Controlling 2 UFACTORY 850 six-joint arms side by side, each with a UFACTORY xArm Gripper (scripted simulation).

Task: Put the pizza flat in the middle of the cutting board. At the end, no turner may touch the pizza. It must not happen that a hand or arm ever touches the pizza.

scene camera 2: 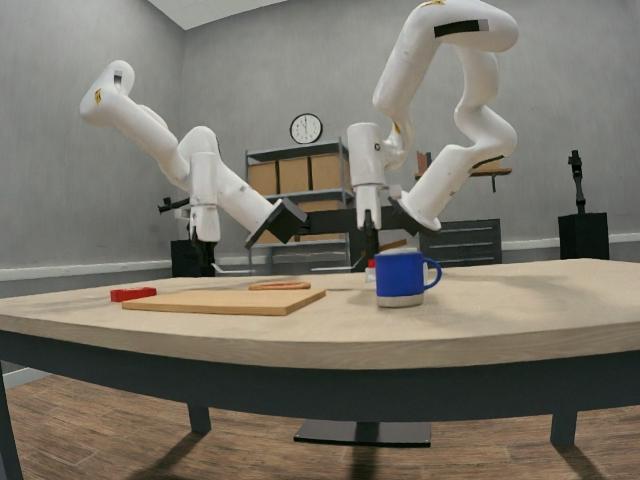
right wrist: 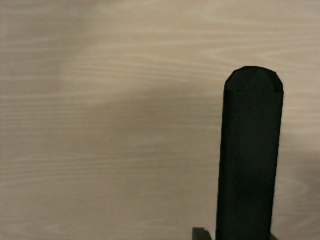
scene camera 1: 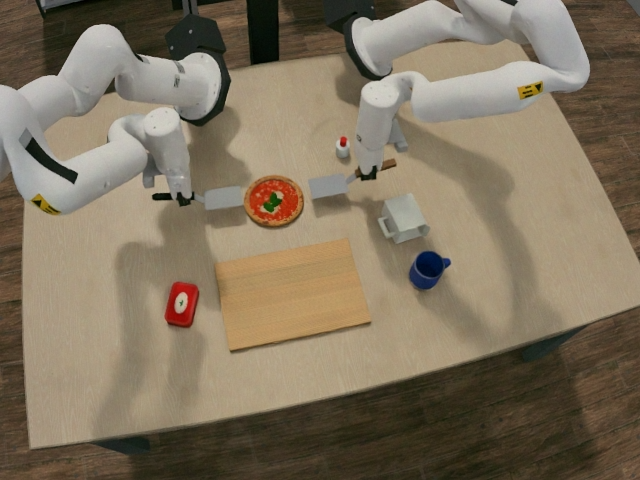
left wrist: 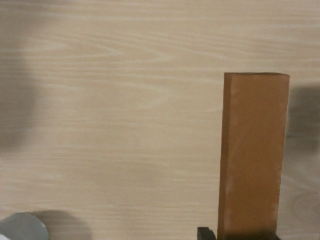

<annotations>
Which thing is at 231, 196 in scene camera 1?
A black-handled turner.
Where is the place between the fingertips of the left gripper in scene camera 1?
364, 175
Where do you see a cutting board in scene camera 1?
269, 298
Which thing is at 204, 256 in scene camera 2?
The right gripper.
</annotations>
